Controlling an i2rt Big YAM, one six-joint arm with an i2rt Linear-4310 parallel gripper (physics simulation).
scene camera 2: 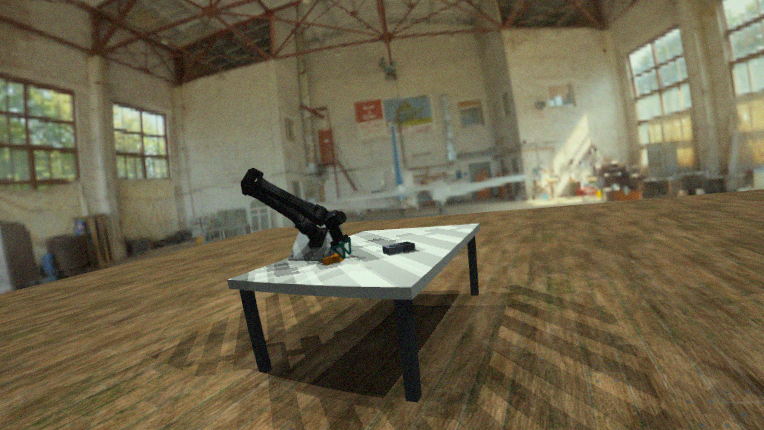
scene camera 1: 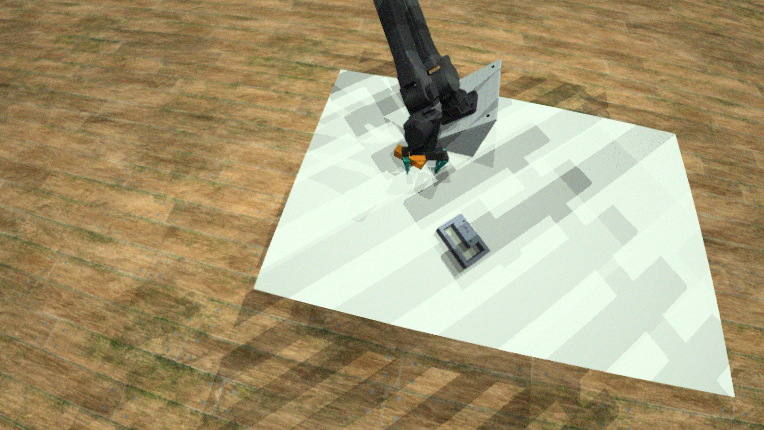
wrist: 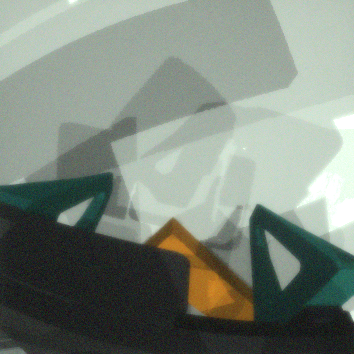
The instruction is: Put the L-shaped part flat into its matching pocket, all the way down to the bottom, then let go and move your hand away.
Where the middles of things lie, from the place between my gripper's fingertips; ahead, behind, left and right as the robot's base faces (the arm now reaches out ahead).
Now: hand 5 cm past the orange L-shaped part (wrist: 214, 290) and 4 cm to the left of it. Also, from my hand: grey pocket block (scene camera 1: 467, 247) (20 cm ahead, 16 cm to the left).
